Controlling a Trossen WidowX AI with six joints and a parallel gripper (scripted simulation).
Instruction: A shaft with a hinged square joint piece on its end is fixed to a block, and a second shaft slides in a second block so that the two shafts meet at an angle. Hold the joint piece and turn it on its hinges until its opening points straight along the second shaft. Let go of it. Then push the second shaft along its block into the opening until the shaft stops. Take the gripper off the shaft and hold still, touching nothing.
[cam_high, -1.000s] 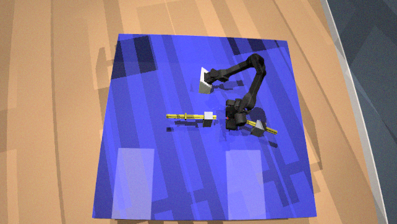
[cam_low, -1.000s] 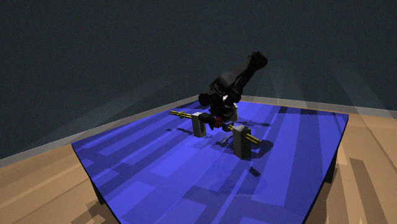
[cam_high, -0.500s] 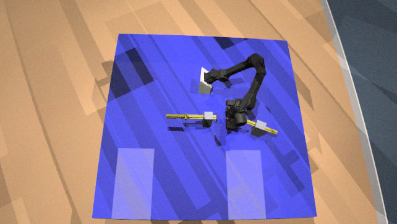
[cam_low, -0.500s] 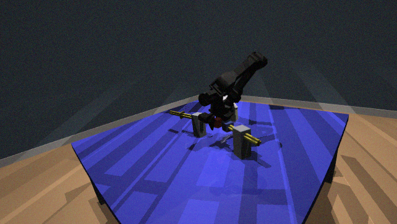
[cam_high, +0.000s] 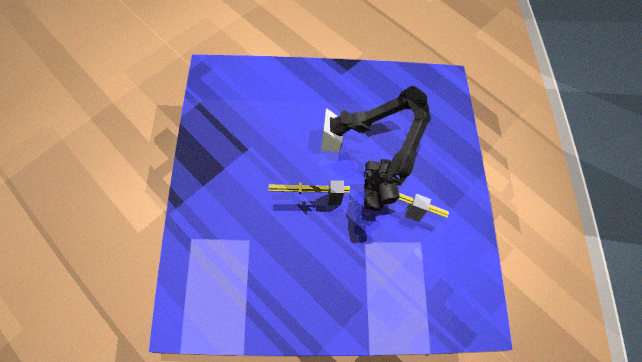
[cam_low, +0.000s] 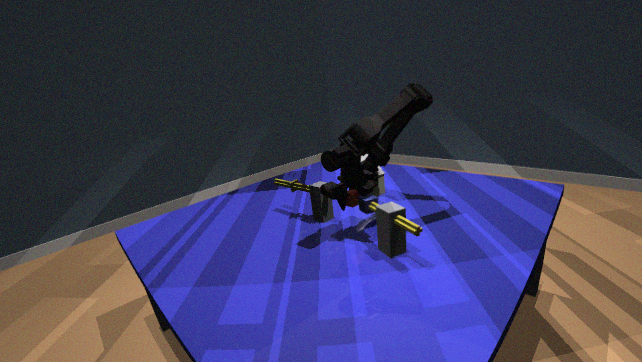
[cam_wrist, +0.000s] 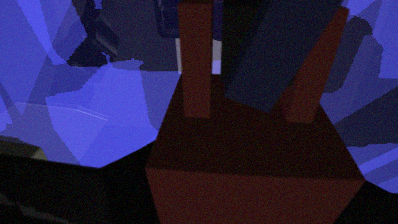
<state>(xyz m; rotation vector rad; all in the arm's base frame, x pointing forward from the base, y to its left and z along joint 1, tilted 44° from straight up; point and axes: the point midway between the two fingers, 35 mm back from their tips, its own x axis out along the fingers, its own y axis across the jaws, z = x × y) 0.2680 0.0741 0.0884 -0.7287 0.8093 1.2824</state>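
Now: the red square joint piece 30 mm to the left of my gripper tip and 40 mm above it.
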